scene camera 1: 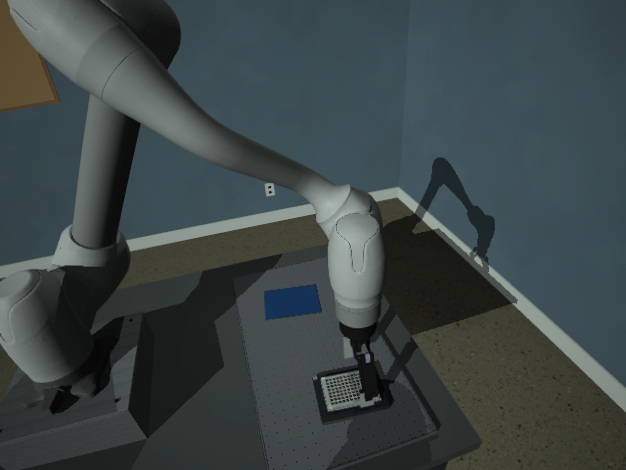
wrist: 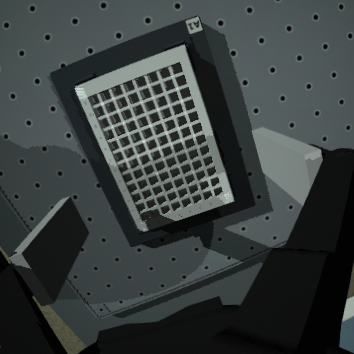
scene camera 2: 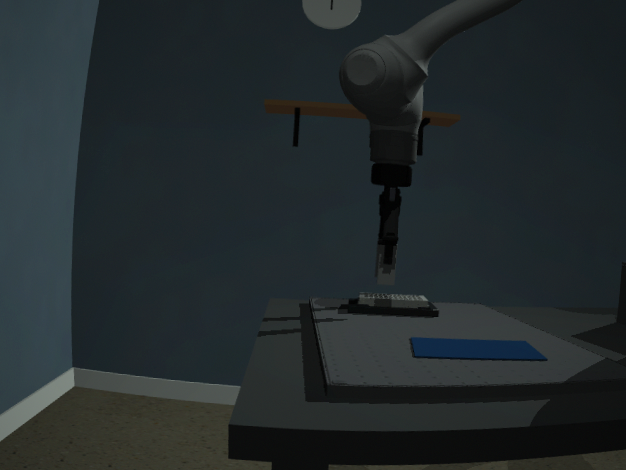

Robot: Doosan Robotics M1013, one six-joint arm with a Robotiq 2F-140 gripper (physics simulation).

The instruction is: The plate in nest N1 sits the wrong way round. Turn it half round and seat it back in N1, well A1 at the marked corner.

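Observation:
The white plate [scene camera 1: 339, 392] [scene camera 2: 391, 301] [wrist: 145, 145] with a grid of wells lies level in the dark nest [scene camera 1: 348, 415] [scene camera 2: 394, 311] [wrist: 227, 145]. In the wrist view the nest's A1 label [wrist: 194, 25] is at the upper right corner. The plate's blank margins face that corner; its small marks run along the left and bottom margins, away from it. My gripper [scene camera 1: 360, 373] [scene camera 2: 386, 273] [wrist: 165, 183] is open and empty, above the plate, with one pad out to each side of it. In scene camera 1 a finger hides the plate's right part.
The nest stands on a perforated board [scene camera 1: 283, 364] [scene camera 2: 364, 361] on the table [scene camera 1: 182, 404] [scene camera 2: 283, 412]. A flat blue rectangle [scene camera 1: 292, 302] [scene camera 2: 475, 349] lies on the same board, apart from the nest. The arm's base stands on a block [scene camera 1: 75, 435] at the left in scene camera 1.

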